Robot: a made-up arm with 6 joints. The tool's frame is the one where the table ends. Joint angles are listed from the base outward.
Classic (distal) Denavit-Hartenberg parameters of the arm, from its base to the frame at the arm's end. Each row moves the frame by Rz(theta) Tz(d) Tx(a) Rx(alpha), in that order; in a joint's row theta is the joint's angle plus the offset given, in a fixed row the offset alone. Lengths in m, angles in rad.
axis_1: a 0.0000, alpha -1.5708, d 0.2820, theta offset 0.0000
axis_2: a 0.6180, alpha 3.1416, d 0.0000, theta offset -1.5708
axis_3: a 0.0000, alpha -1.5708, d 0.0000, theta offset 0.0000
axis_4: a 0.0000, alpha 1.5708, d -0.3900, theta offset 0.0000
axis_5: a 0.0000, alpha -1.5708, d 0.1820, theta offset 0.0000
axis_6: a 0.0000, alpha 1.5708, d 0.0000, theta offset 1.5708
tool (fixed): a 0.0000, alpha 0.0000, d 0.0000, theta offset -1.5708
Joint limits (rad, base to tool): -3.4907..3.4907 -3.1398..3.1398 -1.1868..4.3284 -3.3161..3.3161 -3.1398..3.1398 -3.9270..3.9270
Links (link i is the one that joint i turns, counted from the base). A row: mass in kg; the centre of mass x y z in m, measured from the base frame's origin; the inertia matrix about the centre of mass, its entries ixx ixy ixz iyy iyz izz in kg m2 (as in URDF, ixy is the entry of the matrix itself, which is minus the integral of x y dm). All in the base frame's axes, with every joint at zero. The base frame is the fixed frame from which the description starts. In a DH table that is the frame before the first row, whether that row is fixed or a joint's. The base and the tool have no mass.
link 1: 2.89; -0.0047 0.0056 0.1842; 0.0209 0 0 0.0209 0 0.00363
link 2: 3.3; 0.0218 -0.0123 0.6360; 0.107 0 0 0.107 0 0.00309
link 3: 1.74; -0.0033 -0.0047 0.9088; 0.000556 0 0 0.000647 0 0.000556
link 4: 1.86; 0.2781 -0.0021 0.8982; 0.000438 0 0 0.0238 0 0.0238
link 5: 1.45; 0.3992 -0.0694 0.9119; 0.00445 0 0 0.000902 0 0.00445
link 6: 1.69; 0.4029 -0.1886 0.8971; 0.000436 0 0 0.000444 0 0.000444
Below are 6 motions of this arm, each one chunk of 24 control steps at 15 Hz.
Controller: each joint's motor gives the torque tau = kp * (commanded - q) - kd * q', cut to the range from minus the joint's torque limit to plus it. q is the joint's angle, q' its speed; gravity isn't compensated. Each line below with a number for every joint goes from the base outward.
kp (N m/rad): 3.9 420 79 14 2.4 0.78
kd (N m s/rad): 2.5 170 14 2.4 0.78 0.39
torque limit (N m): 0.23 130 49 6.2 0.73 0.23
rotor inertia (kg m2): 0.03 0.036 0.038 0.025 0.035 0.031
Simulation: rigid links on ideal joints. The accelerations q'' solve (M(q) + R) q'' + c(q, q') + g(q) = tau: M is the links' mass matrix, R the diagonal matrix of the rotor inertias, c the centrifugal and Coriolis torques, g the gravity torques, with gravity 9.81 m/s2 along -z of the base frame. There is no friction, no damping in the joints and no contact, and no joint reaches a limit. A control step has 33 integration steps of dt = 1/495 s. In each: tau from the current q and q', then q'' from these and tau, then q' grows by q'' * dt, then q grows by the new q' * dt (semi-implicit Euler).
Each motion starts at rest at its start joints. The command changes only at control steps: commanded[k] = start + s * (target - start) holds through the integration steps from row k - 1 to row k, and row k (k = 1, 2, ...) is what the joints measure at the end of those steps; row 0 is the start. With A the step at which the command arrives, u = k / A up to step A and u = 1 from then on. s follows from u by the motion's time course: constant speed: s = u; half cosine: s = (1 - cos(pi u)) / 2; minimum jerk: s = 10 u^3 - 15 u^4 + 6 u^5; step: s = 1 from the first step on.
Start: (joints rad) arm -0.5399 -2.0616 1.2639 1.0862 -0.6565 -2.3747
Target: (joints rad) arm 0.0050 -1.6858 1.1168 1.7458 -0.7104 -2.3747
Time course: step
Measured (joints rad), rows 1 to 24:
1: -0.5267 -2.0343 1.3008 1.2791 -0.6581 -2.3722
2: -0.5119 -2.0070 1.3209 1.4798 -0.6579 -2.3701
3: -0.5030 -1.9826 1.3279 1.5939 -0.6611 -2.3679
4: -0.4981 -1.9606 1.3268 1.6533 -0.6678 -2.3649
5: -0.4951 -1.9413 1.3230 1.6842 -0.6758 -2.3613
6: -0.4930 -1.9249 1.3196 1.7006 -0.6838 -2.3572
7: -0.4913 -1.9110 1.3177 1.7092 -0.6911 -2.3530
8: -0.4896 -1.8996 1.3174 1.7138 -0.6975 -2.3487
9: -0.4880 -1.8903 1.3184 1.7161 -0.7030 -2.3445
10: -0.4862 -1.8826 1.3201 1.7172 -0.7076 -2.3403
11: -0.4843 -1.8764 1.3221 1.7177 -0.7115 -2.3364
12: -0.4822 -1.8713 1.3240 1.7179 -0.7147 -2.3326
13: -0.4800 -1.8671 1.3259 1.7180 -0.7173 -2.3292
14: -0.4776 -1.8637 1.3274 1.7180 -0.7194 -2.3260
15: -0.4750 -1.8608 1.3288 1.7180 -0.7211 -2.3232
16: -0.4722 -1.8585 1.3298 1.7180 -0.7225 -2.3206
17: -0.4692 -1.8565 1.3307 1.7180 -0.7236 -2.3183
18: -0.4661 -1.8549 1.3314 1.7180 -0.7245 -2.3162
19: -0.4627 -1.8536 1.3319 1.7180 -0.7252 -2.3144
20: -0.4592 -1.8525 1.3324 1.7180 -0.7257 -2.3128
21: -0.4555 -1.8515 1.3327 1.7180 -0.7262 -2.3114
22: -0.4517 -1.8508 1.3330 1.7180 -0.7265 -2.3101
23: -0.4476 -1.8501 1.3332 1.7180 -0.7268 -2.3090
24: -0.4434 -1.8496 1.3334 1.7180 -0.7271 -2.3080

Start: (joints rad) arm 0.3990 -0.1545 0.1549 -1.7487 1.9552 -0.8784
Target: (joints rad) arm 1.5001 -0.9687 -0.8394 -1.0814 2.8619 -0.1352
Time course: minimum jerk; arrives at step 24
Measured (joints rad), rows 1 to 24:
1: 0.3998 -0.1541 0.1197 -1.7454 1.9554 -0.8764
2: 0.4015 -0.1513 0.0621 -1.7369 1.9580 -0.8669
3: 0.4031 -0.1490 0.0098 -1.7272 1.9615 -0.8510
4: 0.4052 -0.1494 -0.0320 -1.7171 1.9661 -0.8323
5: 0.4088 -0.1535 -0.0666 -1.7052 1.9728 -0.8128
6: 0.4149 -0.1620 -0.0992 -1.6903 1.9830 -0.7931
7: 0.4245 -0.1755 -0.1341 -1.6714 1.9982 -0.7731
8: 0.4385 -0.1944 -0.1743 -1.6482 2.0193 -0.7518
9: 0.4577 -0.2191 -0.2212 -1.6208 2.0471 -0.7284
10: 0.4828 -0.2494 -0.2750 -1.5897 2.0819 -0.7022
11: 0.5143 -0.2852 -0.3351 -1.5560 2.1237 -0.6728
12: 0.5519 -0.3261 -0.4004 -1.5207 2.1720 -0.6400
13: 0.5944 -0.3714 -0.4694 -1.4845 2.2261 -0.6040
14: 0.6399 -0.4203 -0.5404 -1.4481 2.2849 -0.5649
15: 0.6859 -0.4717 -0.6118 -1.4117 2.3470 -0.5234
16: 0.7300 -0.5246 -0.6818 -1.3757 2.4107 -0.4801
17: 0.7707 -0.5776 -0.7485 -1.3407 2.4745 -0.4360
18: 0.8075 -0.6296 -0.8104 -1.3079 2.5365 -0.3917
19: 0.8404 -0.6795 -0.8659 -1.2786 2.5954 -0.3484
20: 0.8703 -0.7263 -0.9139 -1.2538 2.6498 -0.3068
21: 0.8977 -0.7690 -0.9536 -1.2342 2.6987 -0.2677
22: 0.9234 -0.8072 -0.9847 -1.2197 2.7415 -0.2319
23: 0.9477 -0.8405 -1.0074 -1.2097 2.7777 -0.1999
24: 0.9713 -0.8692 -1.0228 -1.2034 2.8075 -0.1718

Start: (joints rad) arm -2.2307 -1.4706 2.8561 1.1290 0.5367 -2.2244
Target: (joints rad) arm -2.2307 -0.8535 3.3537 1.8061 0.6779 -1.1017
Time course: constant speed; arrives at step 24
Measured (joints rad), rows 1 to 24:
1: -2.2304 -1.4818 2.8578 1.1369 0.5291 -2.2200
2: -2.2296 -1.4926 2.8755 1.1588 0.5138 -2.2072
3: -2.2284 -1.4985 2.8991 1.1872 0.5008 -2.1881
4: -2.2271 -1.4995 2.9221 1.2160 0.4921 -2.1644
5: -2.2259 -1.4962 2.9425 1.2434 0.4867 -2.1369
6: -2.2247 -1.4890 2.9609 1.2692 0.4839 -2.1064
7: -2.2236 -1.4787 2.9781 1.2943 0.4830 -2.0734
8: -2.2226 -1.4657 2.9950 1.3192 0.4835 -2.0384
9: -2.2216 -1.4506 3.0123 1.3443 0.4852 -2.0015
10: -2.2207 -1.4338 3.0302 1.3697 0.4880 -1.9632
11: -2.2198 -1.4154 3.0486 1.3954 0.4914 -1.9236
12: -2.2190 -1.3958 3.0676 1.4213 0.4955 -1.8830
13: -2.2183 -1.3752 3.0871 1.4474 0.5001 -1.8414
14: -2.2177 -1.3537 3.1069 1.4736 0.5050 -1.7990
15: -2.2172 -1.3314 3.1271 1.4999 0.5101 -1.7561
16: -2.2168 -1.3085 3.1475 1.5262 0.5154 -1.7126
17: -2.2164 -1.2850 3.1682 1.5526 0.5209 -1.6686
18: -2.2162 -1.2610 3.1891 1.5790 0.5263 -1.6244
19: -2.2160 -1.2367 3.2101 1.6053 0.5319 -1.5799
20: -2.2160 -1.2119 3.2313 1.6316 0.5374 -1.5352
21: -2.2160 -1.1869 3.2525 1.6579 0.5429 -1.4904
22: -2.2161 -1.1616 3.2739 1.6841 0.5484 -1.4456
23: -2.2163 -1.1361 3.2955 1.7103 0.5538 -1.4007
24: -2.2166 -1.1103 3.3171 1.7364 0.5592 -1.3559

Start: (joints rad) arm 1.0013 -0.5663 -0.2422 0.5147 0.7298 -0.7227
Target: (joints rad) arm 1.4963 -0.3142 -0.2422 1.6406 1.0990 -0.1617
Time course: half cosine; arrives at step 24
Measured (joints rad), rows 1 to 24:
1: 0.9990 -0.5714 -0.2742 0.4920 0.7315 -0.7236
2: 0.9947 -0.5749 -0.3235 0.4360 0.7298 -0.7282
3: 0.9927 -0.5761 -0.3690 0.3818 0.7224 -0.7352
4: 0.9936 -0.5759 -0.4045 0.3461 0.7132 -0.7423
5: 0.9966 -0.5743 -0.4292 0.3338 0.7056 -0.7476
6: 1.0011 -0.5714 -0.4449 0.3439 0.7015 -0.7498
7: 1.0068 -0.5671 -0.4537 0.3729 0.7019 -0.7485
8: 1.0137 -0.5613 -0.4581 0.4171 0.7068 -0.7436
9: 1.0218 -0.5542 -0.4596 0.4731 0.7158 -0.7353
10: 1.0311 -0.5456 -0.4596 0.5381 0.7286 -0.7239
11: 1.0419 -0.5357 -0.4589 0.6104 0.7446 -0.7097
12: 1.0541 -0.5246 -0.4579 0.6881 0.7634 -0.6931
13: 1.0679 -0.5125 -0.4570 0.7702 0.7844 -0.6742
14: 1.0835 -0.4996 -0.4561 0.8553 0.8072 -0.6535
15: 1.1013 -0.4859 -0.4554 0.9422 0.8314 -0.6312
16: 1.1217 -0.4718 -0.4551 1.0296 0.8564 -0.6076
17: 1.1447 -0.4574 -0.4550 1.1162 0.8817 -0.5830
18: 1.1700 -0.4430 -0.4552 1.2009 0.9068 -0.5578
19: 1.1968 -0.4288 -0.4558 1.2820 0.9313 -0.5323
20: 1.2246 -0.4150 -0.4566 1.3583 0.9547 -0.5069
21: 1.2527 -0.4019 -0.4577 1.4282 0.9765 -0.4819
22: 1.2805 -0.3896 -0.4590 1.4903 0.9964 -0.4578
23: 1.3076 -0.3785 -0.4603 1.5434 1.0139 -0.4350
24: 1.3340 -0.3687 -0.4617 1.5859 1.0288 -0.4139

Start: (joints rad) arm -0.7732 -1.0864 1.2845 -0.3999 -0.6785 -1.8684
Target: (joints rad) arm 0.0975 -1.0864 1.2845 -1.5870 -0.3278 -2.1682
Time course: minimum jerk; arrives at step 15
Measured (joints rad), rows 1 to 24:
1: -0.7725 -1.0972 1.2925 -0.3941 -0.6823 -1.8672
2: -0.7715 -1.1131 1.3236 -0.3639 -0.6821 -1.8673
3: -0.7703 -1.1304 1.3615 -0.3311 -0.6724 -1.8712
4: -0.7687 -1.1473 1.3979 -0.3163 -0.6541 -1.8794
5: -0.7666 -1.1630 1.4286 -0.3311 -0.6294 -1.8917
6: -0.7638 -1.1768 1.4522 -0.3799 -0.5997 -1.9081
7: -0.7600 -1.1886 1.4685 -0.4617 -0.5664 -1.9283
8: -0.7548 -1.1982 1.4781 -0.5719 -0.5309 -1.9520
9: -0.7478 -1.2058 1.4819 -0.7032 -0.4948 -1.9786
10: -0.7393 -1.2116 1.4813 -0.8464 -0.4599 -2.0070
11: -0.7295 -1.2158 1.4775 -0.9915 -0.4281 -2.0358
12: -0.7192 -1.2188 1.4722 -1.1281 -0.4006 -2.0637
13: -0.7093 -1.2210 1.4668 -1.2475 -0.3783 -2.0895
14: -0.7004 -1.2227 1.4625 -1.3440 -0.3616 -2.1123
15: -0.6928 -1.2243 1.4598 -1.4164 -0.3498 -2.1317
16: -0.6864 -1.2257 1.4586 -1.4684 -0.3421 -2.1477
17: -0.6808 -1.2272 1.4586 -1.5055 -0.3371 -2.1608
18: -0.6758 -1.2285 1.4591 -1.5318 -0.3341 -2.1714
19: -0.6711 -1.2298 1.4599 -1.5506 -0.3323 -2.1800
20: -0.6665 -1.2309 1.4608 -1.5640 -0.3314 -2.1869
21: -0.6621 -1.2319 1.4615 -1.5736 -0.3310 -2.1924
22: -0.6576 -1.2327 1.4620 -1.5804 -0.3309 -2.1967
23: -0.6530 -1.2334 1.4624 -1.5853 -0.3310 -2.2002
24: -0.6484 -1.2340 1.4627 -1.5889 -0.3313 -2.2030

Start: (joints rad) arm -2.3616 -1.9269 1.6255 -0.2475 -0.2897 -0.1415
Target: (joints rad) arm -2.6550 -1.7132 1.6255 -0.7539 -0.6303 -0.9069
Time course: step
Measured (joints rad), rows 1 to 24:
1: -2.3599 -1.9166 1.6816 -0.3207 -0.3123 -0.1504
2: -2.3582 -1.9096 1.7296 -0.3863 -0.3469 -0.1813
3: -2.3571 -1.9042 1.7638 -0.4293 -0.3782 -0.2348
4: -2.3565 -1.8996 1.7868 -0.4590 -0.4039 -0.3022
5: -2.3563 -1.8956 1.8015 -0.4810 -0.4246 -0.3717
6: -2.3565 -1.8920 1.8105 -0.4979 -0.4412 -0.4377
7: -2.3569 -1.8887 1.8157 -0.5112 -0.4547 -0.4982
8: -2.3577 -1.8858 1.8187 -0.5214 -0.4656 -0.5525
9: -2.3588 -1.8832 1.8204 -0.5292 -0.4744 -0.6008
10: -2.3602 -1.8810 1.8214 -0.5350 -0.4814 -0.6434
11: -2.3619 -1.8792 1.8221 -0.5391 -0.4869 -0.6809
12: -2.3639 -1.8777 1.8227 -0.5420 -0.4912 -0.7138
13: -2.3661 -1.8764 1.8233 -0.5438 -0.4946 -0.7427
14: -2.3685 -1.8754 1.8237 -0.5450 -0.4971 -0.7680
15: -2.3711 -1.8745 1.8242 -0.5458 -0.4990 -0.7901
16: -2.3740 -1.8738 1.8246 -0.5462 -0.5004 -0.8095
17: -2.3771 -1.8732 1.8249 -0.5465 -0.5015 -0.8264
18: -2.3803 -1.8728 1.8252 -0.5466 -0.5023 -0.8412
19: -2.3838 -1.8724 1.8254 -0.5467 -0.5029 -0.8541
20: -2.3875 -1.8720 1.8255 -0.5468 -0.5034 -0.8654
21: -2.3913 -1.8718 1.8257 -0.5468 -0.5037 -0.8753
22: -2.3954 -1.8716 1.8258 -0.5469 -0.5039 -0.8840
23: -2.3996 -1.8714 1.8259 -0.5469 -0.5041 -0.8915
24: -2.4041 -1.8712 1.8259 -0.5469 -0.5042 -0.8981

